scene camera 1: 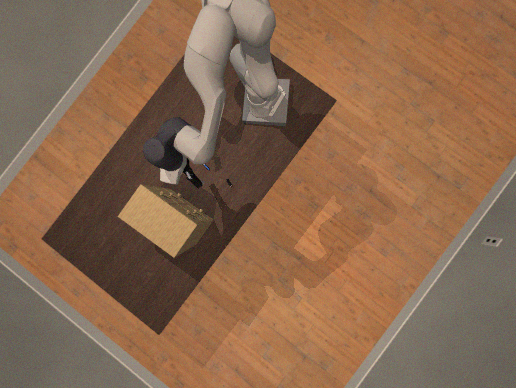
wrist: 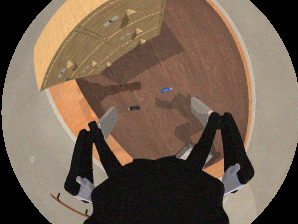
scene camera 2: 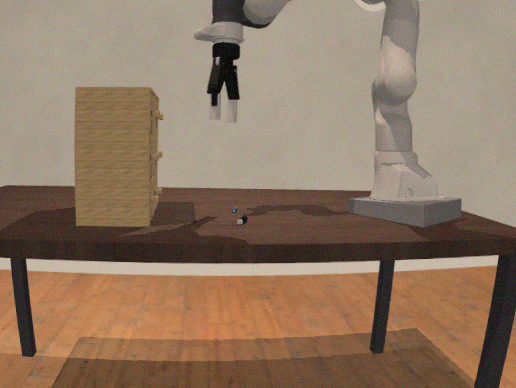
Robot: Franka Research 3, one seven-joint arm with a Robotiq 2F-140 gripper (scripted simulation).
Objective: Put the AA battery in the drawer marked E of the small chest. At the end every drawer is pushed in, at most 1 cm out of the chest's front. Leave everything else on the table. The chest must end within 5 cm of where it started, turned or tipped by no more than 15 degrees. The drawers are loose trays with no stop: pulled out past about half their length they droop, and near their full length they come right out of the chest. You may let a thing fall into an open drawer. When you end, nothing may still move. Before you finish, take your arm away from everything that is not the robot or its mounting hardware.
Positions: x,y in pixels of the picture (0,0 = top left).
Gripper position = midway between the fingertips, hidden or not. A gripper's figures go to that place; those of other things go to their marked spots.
My gripper (scene camera 2: 223,121) is 1.17 m from the lens. A small chest (scene camera 2: 112,124): 1.00 m from the lens.
